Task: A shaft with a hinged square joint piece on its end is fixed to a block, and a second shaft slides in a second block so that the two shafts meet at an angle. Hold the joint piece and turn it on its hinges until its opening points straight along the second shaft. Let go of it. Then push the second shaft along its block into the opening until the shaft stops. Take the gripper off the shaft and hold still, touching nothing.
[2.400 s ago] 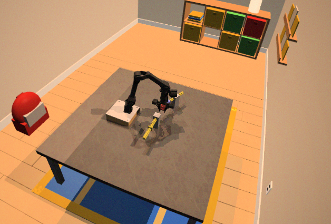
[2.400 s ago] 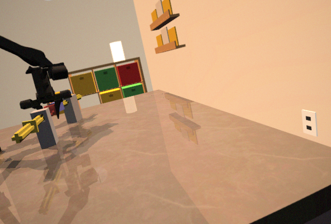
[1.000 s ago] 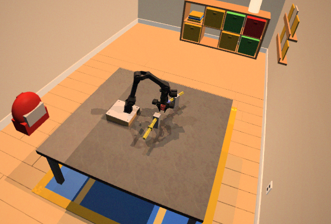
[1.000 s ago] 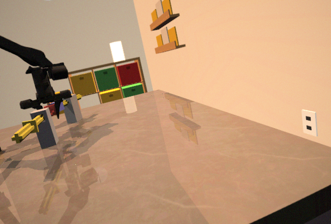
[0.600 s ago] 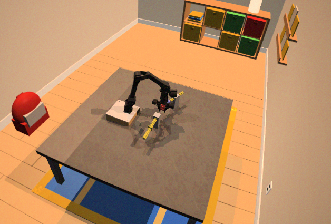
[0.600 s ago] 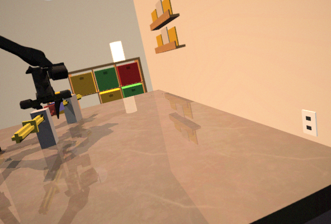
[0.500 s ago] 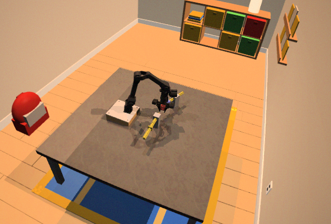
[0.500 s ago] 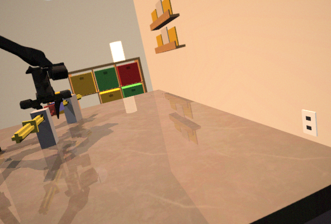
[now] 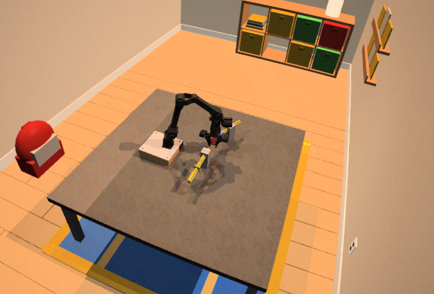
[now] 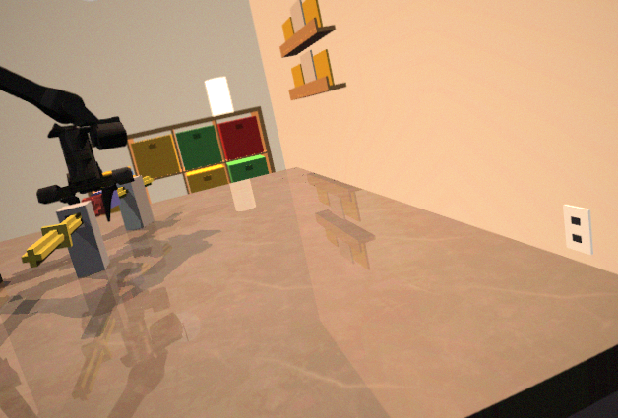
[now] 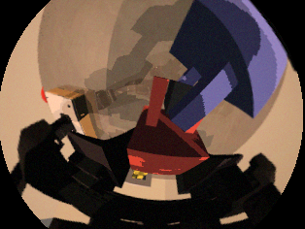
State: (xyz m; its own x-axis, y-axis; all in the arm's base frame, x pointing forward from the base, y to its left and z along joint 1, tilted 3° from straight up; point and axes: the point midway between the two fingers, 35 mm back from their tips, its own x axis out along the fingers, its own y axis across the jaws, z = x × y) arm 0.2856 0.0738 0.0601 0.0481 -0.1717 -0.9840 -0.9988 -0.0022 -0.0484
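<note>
Right now the red square joint piece is 40 mm above my gripper tip and 30 mm to the left of it.
</note>
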